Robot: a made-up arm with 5 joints. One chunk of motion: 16 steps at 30 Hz.
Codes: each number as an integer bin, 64 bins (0 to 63) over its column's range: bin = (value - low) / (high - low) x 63, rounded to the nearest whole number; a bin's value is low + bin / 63 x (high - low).
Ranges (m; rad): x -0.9..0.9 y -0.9..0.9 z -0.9..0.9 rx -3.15..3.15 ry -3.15..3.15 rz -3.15..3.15
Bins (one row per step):
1: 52 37 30 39 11 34
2: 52 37 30 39 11 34
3: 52 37 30 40 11 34
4: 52 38 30 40 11 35
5: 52 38 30 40 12 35
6: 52 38 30 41 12 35
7: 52 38 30 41 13 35
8: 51 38 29 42 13 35
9: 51 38 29 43 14 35
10: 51 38 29 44 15 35
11: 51 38 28 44 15 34
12: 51 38 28 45 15 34
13: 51 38 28 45 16 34
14: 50 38 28 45 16 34
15: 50 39 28 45 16 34
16: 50 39 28 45 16 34
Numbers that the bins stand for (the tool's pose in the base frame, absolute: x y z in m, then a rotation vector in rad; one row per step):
1: 0.5857 0.1571 -0.0429 0.7500 -2.0500 0.2500
2: 0.5857 0.1571 -0.0429 0.7500 -2.0500 0.2500
3: 0.5857 0.1571 -0.0429 0.8500 -2.0500 0.2500
4: 0.5857 0.1857 -0.0429 0.8500 -2.0500 0.3500
5: 0.5857 0.1857 -0.0429 0.8500 -1.9500 0.3500
6: 0.5857 0.1857 -0.0429 0.9500 -1.9500 0.3500
7: 0.5857 0.1857 -0.0429 0.9500 -1.8500 0.3500
8: 0.5571 0.1857 -0.0714 1.0500 -1.8500 0.3500
9: 0.5571 0.1857 -0.0714 1.1500 -1.7500 0.3500
10: 0.5571 0.1857 -0.0714 1.2500 -1.6500 0.3500
11: 0.5571 0.1857 -0.1000 1.2500 -1.6500 0.2500
12: 0.5571 0.1857 -0.1000 1.3500 -1.6500 0.2500
13: 0.5571 0.1857 -0.1000 1.3500 -1.5500 0.2500
14: 0.5286 0.1857 -0.1000 1.3500 -1.5500 0.2500
15: 0.5286 0.2143 -0.1000 1.3500 -1.5500 0.2500
16: 0.5286 0.2143 -0.1000 1.3500 -1.5500 0.2500

